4 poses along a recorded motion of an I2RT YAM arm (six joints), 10 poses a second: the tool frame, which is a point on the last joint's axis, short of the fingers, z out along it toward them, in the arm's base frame.
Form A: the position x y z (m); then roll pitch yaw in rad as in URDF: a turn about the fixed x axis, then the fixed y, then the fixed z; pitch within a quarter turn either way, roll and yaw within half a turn.
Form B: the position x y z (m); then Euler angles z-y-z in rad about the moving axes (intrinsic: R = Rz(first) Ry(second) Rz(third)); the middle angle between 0 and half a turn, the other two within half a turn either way. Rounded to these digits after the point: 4 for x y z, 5 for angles.
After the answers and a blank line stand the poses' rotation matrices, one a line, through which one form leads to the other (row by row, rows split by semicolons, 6 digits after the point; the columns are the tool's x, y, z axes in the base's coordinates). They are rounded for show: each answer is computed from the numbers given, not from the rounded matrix.
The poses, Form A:
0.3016 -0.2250 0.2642 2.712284 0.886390 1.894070
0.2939 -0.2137 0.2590 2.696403 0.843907 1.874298
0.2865 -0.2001 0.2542 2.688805 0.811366 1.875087
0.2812 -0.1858 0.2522 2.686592 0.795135 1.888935
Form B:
0.3016 -0.2250 0.2642 -0.71386 2.18321 0.32742
0.2939 -0.2137 0.2590 -0.69903 2.21402 0.36574
0.2865 -0.2001 0.2542 -0.67563 2.23843 0.39365
0.2812 -0.1858 0.2522 -0.65190 2.25100 0.40693

-0.200837 0.759705 0.618477; 0.599465 0.594642 -0.535764; -0.774795 0.263154 -0.574842
-0.198609 0.765110 0.612504; 0.634176 0.576812 -0.514888; -0.747245 0.286174 -0.599774
-0.206288 0.762861 0.612771; 0.656878 0.572118 -0.491114; -0.725228 0.301205 -0.619128
-0.219018 0.755042 0.618015; 0.665052 0.578989 -0.471675; -0.713958 0.307707 -0.628952

